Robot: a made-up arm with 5 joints. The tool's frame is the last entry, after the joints. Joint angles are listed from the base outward. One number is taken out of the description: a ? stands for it. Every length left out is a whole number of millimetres.
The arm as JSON. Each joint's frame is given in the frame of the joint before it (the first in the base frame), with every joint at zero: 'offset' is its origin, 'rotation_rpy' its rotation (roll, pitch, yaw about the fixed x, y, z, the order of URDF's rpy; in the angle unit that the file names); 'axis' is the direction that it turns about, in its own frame. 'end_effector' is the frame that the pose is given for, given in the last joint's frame.
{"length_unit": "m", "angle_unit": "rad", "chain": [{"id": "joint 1", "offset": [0.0, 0.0, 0.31], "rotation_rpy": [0.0, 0.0, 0.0], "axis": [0.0, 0.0, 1.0]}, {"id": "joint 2", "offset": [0.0, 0.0, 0.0], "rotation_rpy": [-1.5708, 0.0, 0.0], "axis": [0.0, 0.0, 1.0]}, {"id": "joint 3", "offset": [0.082, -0.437, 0.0], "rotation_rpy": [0.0, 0.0, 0.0], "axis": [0.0, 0.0, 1.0]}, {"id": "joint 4", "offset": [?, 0.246, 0.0], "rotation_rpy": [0.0, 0.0, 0.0], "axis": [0.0, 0.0, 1.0]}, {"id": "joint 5", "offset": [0.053, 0.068, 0.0], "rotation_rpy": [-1.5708, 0.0, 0.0], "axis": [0.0, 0.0, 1.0]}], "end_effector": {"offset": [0.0, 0.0, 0.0], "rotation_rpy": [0.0, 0.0, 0.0]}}
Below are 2 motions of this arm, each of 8 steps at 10 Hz.
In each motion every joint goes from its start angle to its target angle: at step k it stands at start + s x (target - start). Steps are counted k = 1, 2, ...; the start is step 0. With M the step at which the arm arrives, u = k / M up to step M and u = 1 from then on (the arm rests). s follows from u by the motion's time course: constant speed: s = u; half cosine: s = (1 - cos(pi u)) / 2; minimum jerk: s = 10 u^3 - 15 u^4 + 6 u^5.
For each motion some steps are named. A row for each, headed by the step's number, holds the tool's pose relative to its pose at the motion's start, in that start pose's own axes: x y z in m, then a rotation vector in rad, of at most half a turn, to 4 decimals.
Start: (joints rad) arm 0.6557 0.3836 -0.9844 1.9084 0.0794
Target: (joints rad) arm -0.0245 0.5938 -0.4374 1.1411 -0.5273
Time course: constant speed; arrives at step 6
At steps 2, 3, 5, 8:
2: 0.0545 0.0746 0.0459 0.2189 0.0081 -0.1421
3: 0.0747 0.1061 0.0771 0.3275 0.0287 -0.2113
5: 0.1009 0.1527 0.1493 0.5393 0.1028 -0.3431
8: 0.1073 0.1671 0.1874 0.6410 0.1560 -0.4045

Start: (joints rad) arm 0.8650 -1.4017 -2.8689 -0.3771 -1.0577
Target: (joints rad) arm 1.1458 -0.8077 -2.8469 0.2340 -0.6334
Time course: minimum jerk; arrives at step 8
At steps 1, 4, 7, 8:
1: -0.0067 -0.0052 -0.0006 0.0149 -0.0136 0.0071
4: -0.1991 -0.1658 -0.0676 0.4229 -0.4650 0.2569
7: -0.3399 -0.3229 -0.2206 0.7577 -0.9782 0.5455
8: -0.3432 -0.3278 -0.2269 0.7677 -0.9960 0.5553

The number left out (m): 0.056
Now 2 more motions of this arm.
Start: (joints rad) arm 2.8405 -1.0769 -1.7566 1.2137 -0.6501
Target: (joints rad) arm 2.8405 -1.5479 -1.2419 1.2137 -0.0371
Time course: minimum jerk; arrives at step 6
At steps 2, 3, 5, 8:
2: -0.0280 -0.0213 -0.0248 0.0051 -0.0076 0.1287
3: -0.0700 -0.0532 -0.0533 0.0105 -0.0193 0.3065
5: -0.1434 -0.1090 -0.0835 0.0148 -0.0401 0.5912
8: -0.1493 -0.1135 -0.0850 0.0150 -0.0418 0.6129

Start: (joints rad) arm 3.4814 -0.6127 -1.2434 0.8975 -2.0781
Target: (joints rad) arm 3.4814 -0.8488 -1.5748 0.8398 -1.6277
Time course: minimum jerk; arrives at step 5
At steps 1, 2, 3, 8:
1: -0.0003 0.0006 -0.0125 -0.0319 -0.0172 0.0261
2: 0.0005 -0.0009 -0.0701 -0.1801 -0.0839 0.1425
3: 0.0080 -0.0144 -0.1532 -0.4019 -0.1483 0.3027
8: 0.0208 -0.0374 -0.2253 -0.6055 -0.1755 0.4355

